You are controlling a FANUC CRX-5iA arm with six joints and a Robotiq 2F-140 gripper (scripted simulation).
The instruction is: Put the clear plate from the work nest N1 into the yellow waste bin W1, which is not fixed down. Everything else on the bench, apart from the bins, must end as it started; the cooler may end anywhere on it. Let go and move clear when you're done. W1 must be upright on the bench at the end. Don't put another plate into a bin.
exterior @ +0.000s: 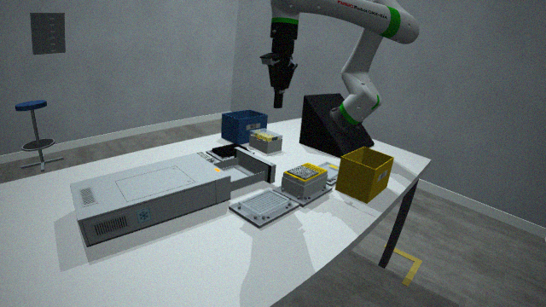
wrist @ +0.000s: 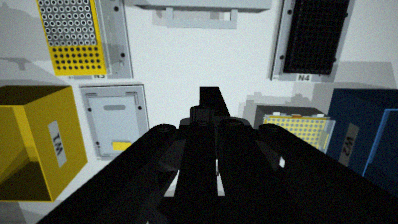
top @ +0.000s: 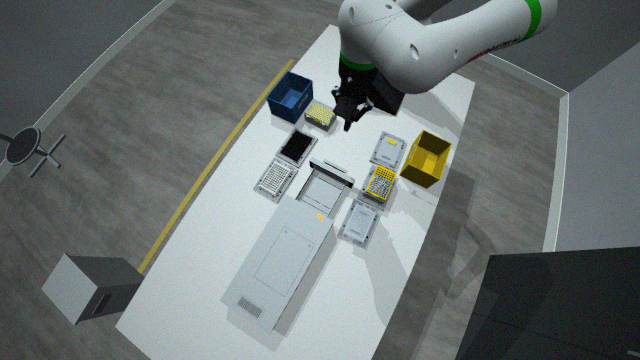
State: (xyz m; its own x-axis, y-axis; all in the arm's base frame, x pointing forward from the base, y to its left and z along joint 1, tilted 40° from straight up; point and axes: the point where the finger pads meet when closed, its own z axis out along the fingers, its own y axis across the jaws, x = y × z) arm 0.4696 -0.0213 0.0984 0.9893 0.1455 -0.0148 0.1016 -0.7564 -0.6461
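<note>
Now: hand 200 mm short of the clear plate, 210 mm to the right of it and 240 mm above it. The rest, counted from my hand: drawer (220 mm ahead, 20 mm to the left, 220 mm below); then yellow-topped tip box (30 mm ahead, 190 mm to the left, 200 mm below); then black plate (70 mm ahead, 190 mm to the right, 240 mm below).
</note>
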